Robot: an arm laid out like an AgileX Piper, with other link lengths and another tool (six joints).
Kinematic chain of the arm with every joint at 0, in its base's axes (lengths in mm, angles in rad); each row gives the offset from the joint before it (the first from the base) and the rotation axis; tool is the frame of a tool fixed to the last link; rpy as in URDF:
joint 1: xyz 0 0 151.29 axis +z
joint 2: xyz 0 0 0 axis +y
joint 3: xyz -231.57 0 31.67 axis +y
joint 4: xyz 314.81 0 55.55 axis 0.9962 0 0.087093
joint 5: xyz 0 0 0 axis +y
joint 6: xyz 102.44 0 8.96 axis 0.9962 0 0.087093
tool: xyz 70.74 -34 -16.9 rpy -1.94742 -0.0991 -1.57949
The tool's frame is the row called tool.
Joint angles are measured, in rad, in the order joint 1, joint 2, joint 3, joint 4, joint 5, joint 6. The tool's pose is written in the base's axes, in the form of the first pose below.
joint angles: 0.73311, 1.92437, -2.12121, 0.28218, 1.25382, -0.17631
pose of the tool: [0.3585, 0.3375, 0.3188, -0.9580, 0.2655, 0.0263, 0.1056]
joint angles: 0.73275, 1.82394, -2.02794, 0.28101, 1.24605, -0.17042
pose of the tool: [0.3439, 0.3239, 0.3321, -0.9565, 0.2685, 0.0236, 0.1119]
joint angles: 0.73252, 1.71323, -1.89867, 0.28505, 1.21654, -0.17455
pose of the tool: [0.3285, 0.3102, 0.3360, -0.9554, 0.2699, 0.0221, 0.1175]
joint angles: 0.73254, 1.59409, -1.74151, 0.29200, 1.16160, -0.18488
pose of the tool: [0.3131, 0.2967, 0.3322, -0.9539, 0.2717, 0.0191, 0.1261]
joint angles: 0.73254, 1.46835, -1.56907, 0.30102, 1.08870, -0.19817
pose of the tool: [0.2977, 0.2828, 0.3233, -0.9514, 0.2747, 0.0137, 0.1387]
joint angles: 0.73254, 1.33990, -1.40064, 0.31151, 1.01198, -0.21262
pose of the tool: [0.2821, 0.2684, 0.3137, -0.9479, 0.2778, 0.0055, 0.1556]
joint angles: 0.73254, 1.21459, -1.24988, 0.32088, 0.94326, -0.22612
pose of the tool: [0.2671, 0.2540, 0.3057, -0.9439, 0.2802, -0.0052, 0.1746]
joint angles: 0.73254, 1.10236, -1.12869, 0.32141, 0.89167, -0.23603
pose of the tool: [0.2543, 0.2403, 0.3004, -0.9401, 0.2816, -0.0188, 0.1913]
